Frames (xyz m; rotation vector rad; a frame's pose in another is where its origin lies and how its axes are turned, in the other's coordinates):
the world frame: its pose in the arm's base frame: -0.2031 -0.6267 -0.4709 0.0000 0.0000 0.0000
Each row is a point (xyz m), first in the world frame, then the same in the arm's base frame.
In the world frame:
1: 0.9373 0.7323 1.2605
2: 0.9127 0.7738 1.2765
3: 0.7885 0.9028 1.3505
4: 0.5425 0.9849 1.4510
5: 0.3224 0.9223 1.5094
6: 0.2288 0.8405 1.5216
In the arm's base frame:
1: 0.7342 0.1056 0.7896
2: 0.7096 0.1471 0.8056
3: 0.5854 0.2761 0.8796
4: 0.3394 0.3582 0.9801
5: 0.1193 0.2956 1.0385
6: 0.0257 0.2138 1.0507

